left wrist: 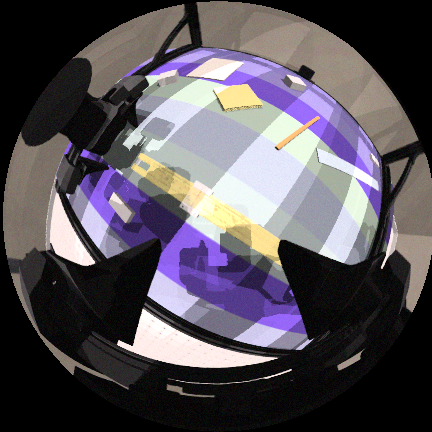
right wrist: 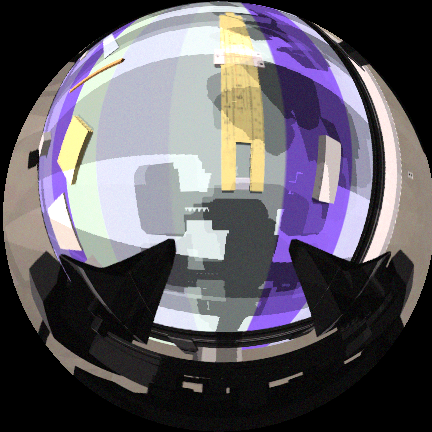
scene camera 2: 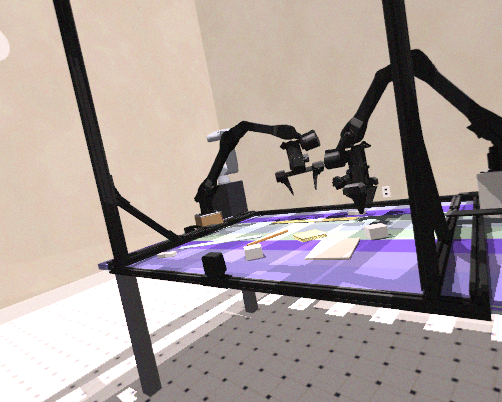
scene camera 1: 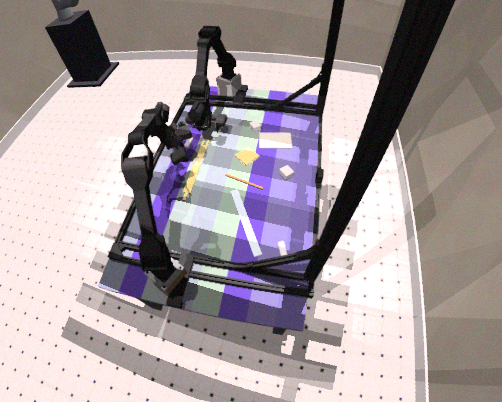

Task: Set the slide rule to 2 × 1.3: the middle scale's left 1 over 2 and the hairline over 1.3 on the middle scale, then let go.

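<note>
The yellow slide rule (scene camera 1: 195, 171) (left wrist: 170, 182) (right wrist: 241, 100) lies flat on the checked cloth. Its clear cursor (left wrist: 196, 198) (right wrist: 258, 60) sits across the body. The middle scale is recessed at the end nearer my right gripper, leaving an open slot between the rails. Digits and hairline are too small to read. My left gripper (scene camera 2: 304, 191) (left wrist: 220, 246) is open and empty, above the table, with the rule passing beneath its fingers. My right gripper (scene camera 2: 362, 204) (right wrist: 234, 245) is open and empty, above the table beyond the slotted end. The rule's far end is behind a left finger in the left wrist view.
A pale block (left wrist: 121, 207) (right wrist: 327, 170) lies beside the rule. Across the table are a yellow pad (scene camera 1: 247, 157), an orange stick (scene camera 1: 244, 181), a white strip (scene camera 1: 246, 222), a beige board (scene camera 1: 275, 140) and small white blocks. Black frame posts rise at the table's edge.
</note>
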